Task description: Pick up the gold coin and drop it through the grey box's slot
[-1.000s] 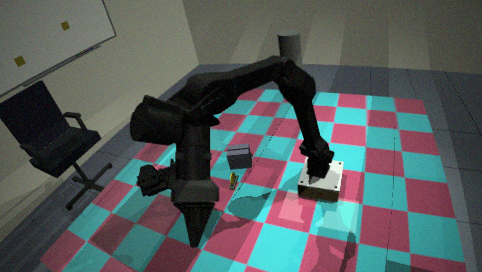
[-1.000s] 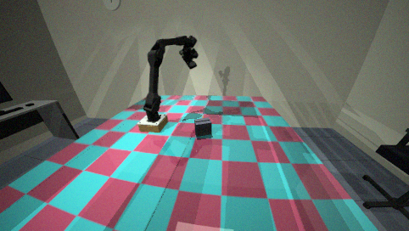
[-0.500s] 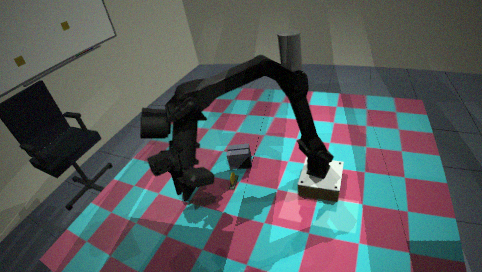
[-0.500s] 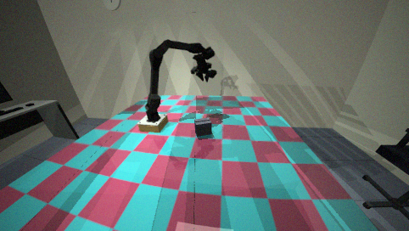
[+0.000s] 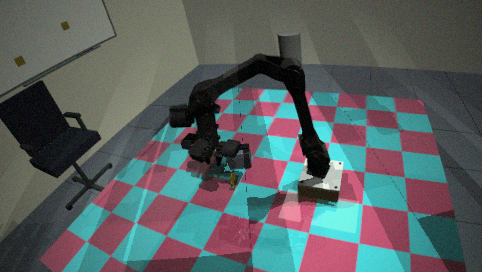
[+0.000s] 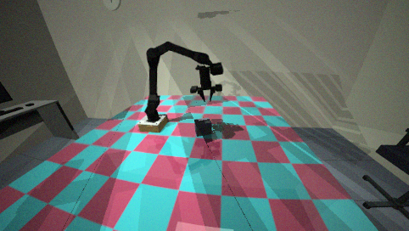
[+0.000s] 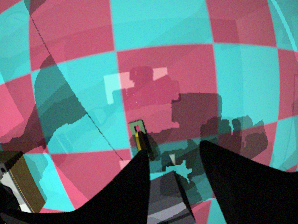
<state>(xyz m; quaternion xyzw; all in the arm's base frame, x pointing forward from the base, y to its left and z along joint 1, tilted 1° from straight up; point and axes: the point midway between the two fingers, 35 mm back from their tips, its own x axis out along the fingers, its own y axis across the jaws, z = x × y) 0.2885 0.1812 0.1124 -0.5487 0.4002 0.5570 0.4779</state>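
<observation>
Now: the gold coin 11 cm below my gripper tip, 5 cm to the right of it and 2 cm behind it.
</observation>
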